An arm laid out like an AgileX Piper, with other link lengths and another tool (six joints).
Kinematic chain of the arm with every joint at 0, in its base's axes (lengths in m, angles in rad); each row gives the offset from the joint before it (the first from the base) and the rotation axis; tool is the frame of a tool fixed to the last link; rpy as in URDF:
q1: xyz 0 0 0.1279 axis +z
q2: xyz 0 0 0 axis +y
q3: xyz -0.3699 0 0.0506 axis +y
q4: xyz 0.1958 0 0.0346 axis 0.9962 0 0.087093
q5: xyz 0 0 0 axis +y
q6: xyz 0.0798 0 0.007 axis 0.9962 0 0.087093
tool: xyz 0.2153 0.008 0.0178 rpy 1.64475 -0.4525 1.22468
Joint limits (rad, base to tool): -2.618..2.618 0..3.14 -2.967..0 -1.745..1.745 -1.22..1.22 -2.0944..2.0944
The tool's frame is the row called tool.
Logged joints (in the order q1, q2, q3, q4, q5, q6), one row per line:
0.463, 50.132, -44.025, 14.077, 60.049, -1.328
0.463, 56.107, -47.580, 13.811, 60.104, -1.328
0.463, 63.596, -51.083, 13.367, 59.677, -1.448
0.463, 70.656, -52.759, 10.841, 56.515, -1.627
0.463, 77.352, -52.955, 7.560, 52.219, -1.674
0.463, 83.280, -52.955, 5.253, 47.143, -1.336
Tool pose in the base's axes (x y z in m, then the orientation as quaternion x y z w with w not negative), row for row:
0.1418, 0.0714, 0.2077, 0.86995, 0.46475, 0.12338, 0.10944
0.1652, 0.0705, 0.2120, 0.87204, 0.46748, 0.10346, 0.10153
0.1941, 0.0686, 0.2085, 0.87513, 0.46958, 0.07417, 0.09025
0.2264, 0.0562, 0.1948, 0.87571, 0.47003, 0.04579, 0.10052
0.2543, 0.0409, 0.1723, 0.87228, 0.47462, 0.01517, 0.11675
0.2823, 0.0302, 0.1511, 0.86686, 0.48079, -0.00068, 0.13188
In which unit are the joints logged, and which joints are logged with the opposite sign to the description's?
The joints are logged in degrees. Opposite sign: q6.
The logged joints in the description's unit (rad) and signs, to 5 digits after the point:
0.00808, 0.87497, -0.76838, 0.24569, 1.04805, 0.02318
0.00808, 0.97925, -0.83043, 0.24105, 1.04901, 0.02318
0.00808, 1.10996, -0.89157, 0.23330, 1.04156, 0.02527
0.00808, 1.23318, -0.92082, 0.18921, 0.98637, 0.02840
0.00808, 1.35005, -0.92424, 0.13195, 0.91139, 0.02922
0.00808, 1.45351, -0.92424, 0.09168, 0.82280, 0.02332

